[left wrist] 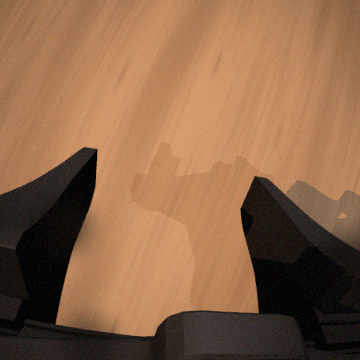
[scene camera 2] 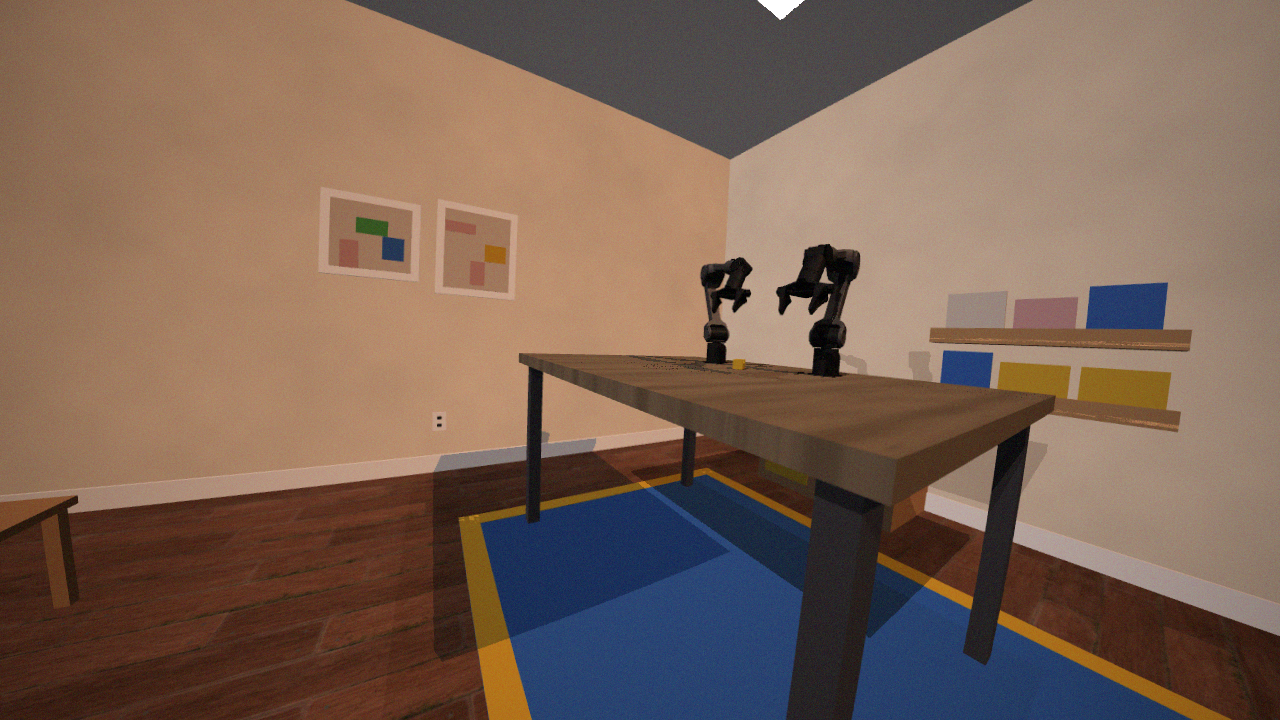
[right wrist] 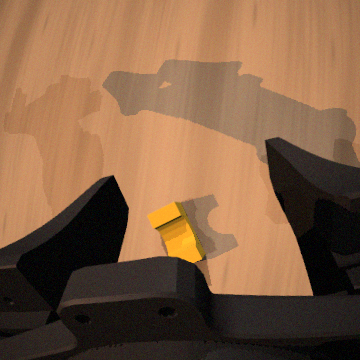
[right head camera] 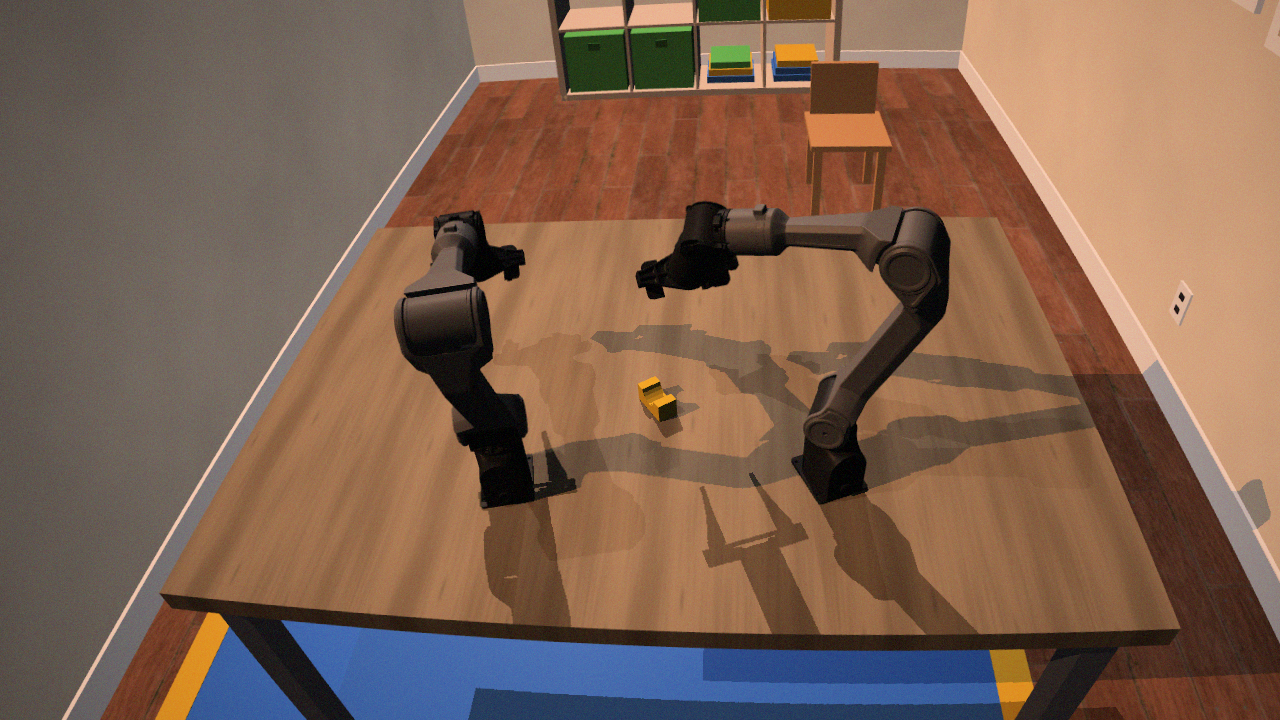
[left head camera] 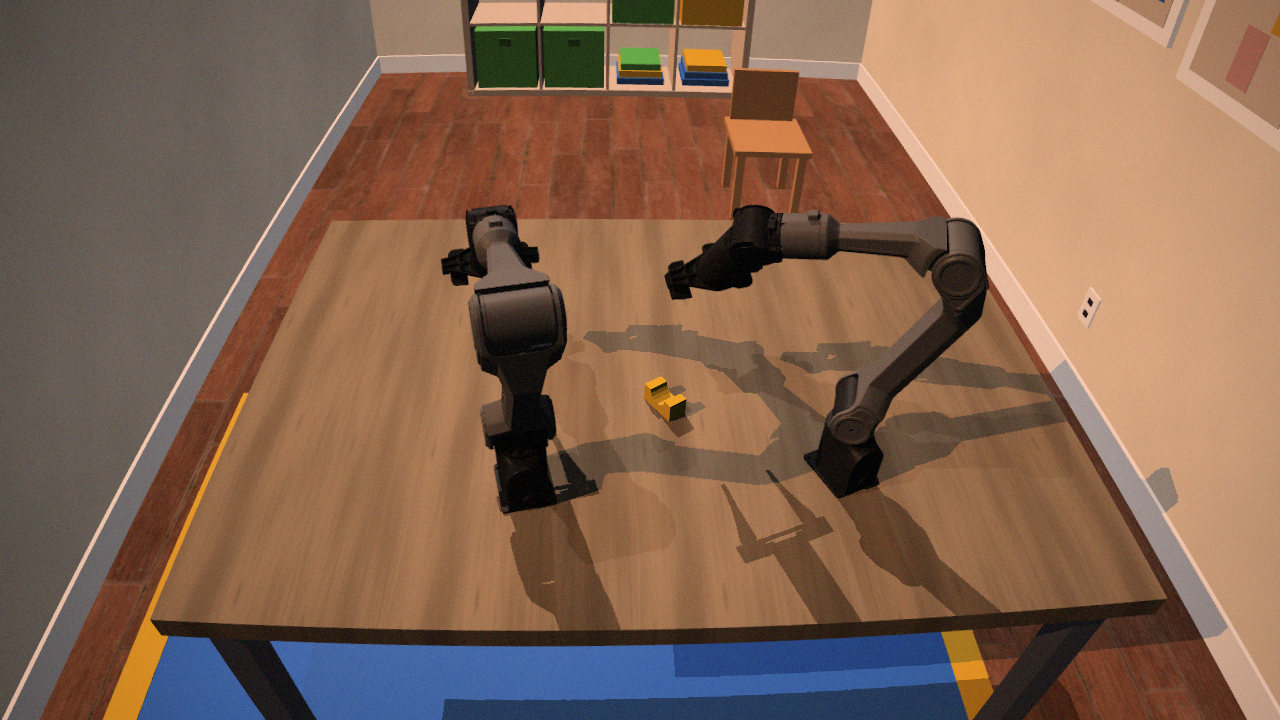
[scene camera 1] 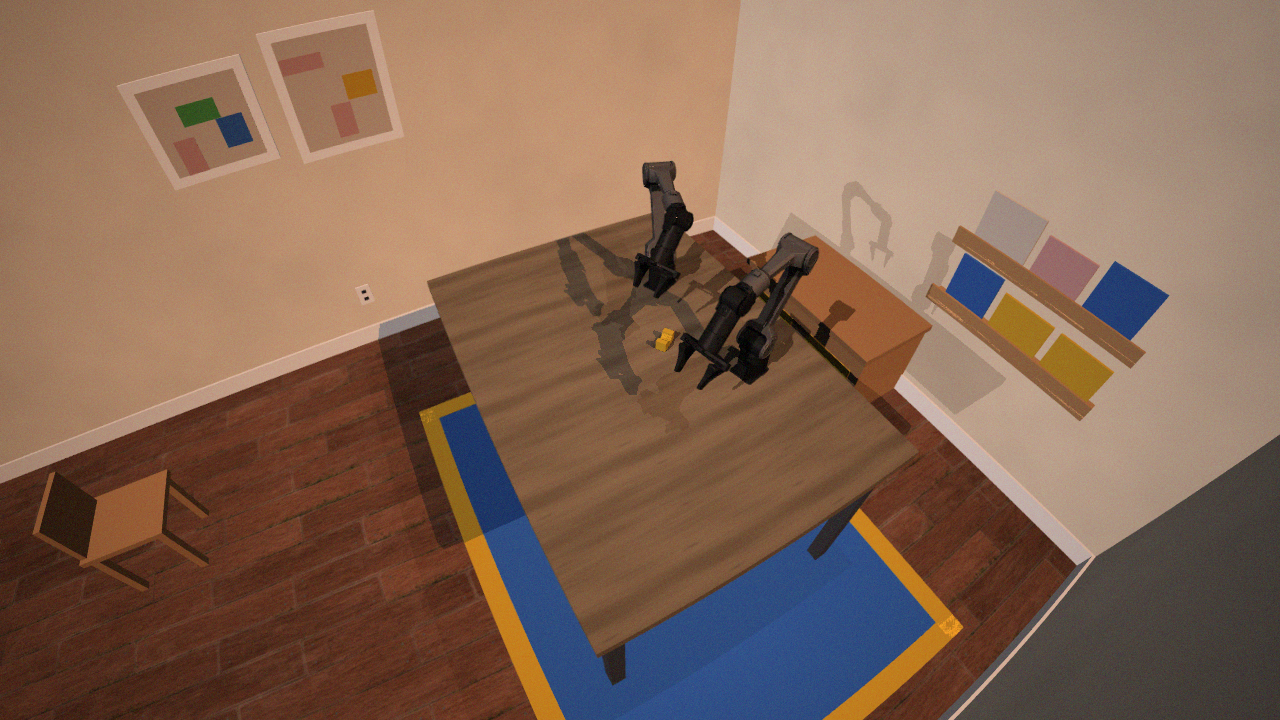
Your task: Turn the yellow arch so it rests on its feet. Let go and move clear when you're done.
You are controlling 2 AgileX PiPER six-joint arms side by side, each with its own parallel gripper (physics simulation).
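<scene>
The yellow arch (left head camera: 663, 402) (right head camera: 657, 402) (scene camera 1: 663, 340) (scene camera 2: 738, 364) (right wrist: 181, 234) lies upside down on the table (left head camera: 375, 537) (right head camera: 358, 537), its two feet pointing up and its curved recess open upward. It lies between the arm bases. My right gripper (scene camera 1: 646, 290) (scene camera 2: 728, 308) (right wrist: 191, 176) is open and empty, raised above the table; in the right wrist view the arch shows below and between its fingers, partly behind the gripper body. My left gripper (scene camera 1: 689, 377) (scene camera 2: 798, 311) (left wrist: 174, 180) is open and empty, high above the table. The arch does not show in the left wrist view.
Shadows of both arms fall across the table around the arch. A wooden chair (left head camera: 768, 137) (right head camera: 846, 131) and a shelf unit with green boxes stand on the floor beyond the table. A wooden cabinet (scene camera 1: 872, 308) stands behind the arm bases.
</scene>
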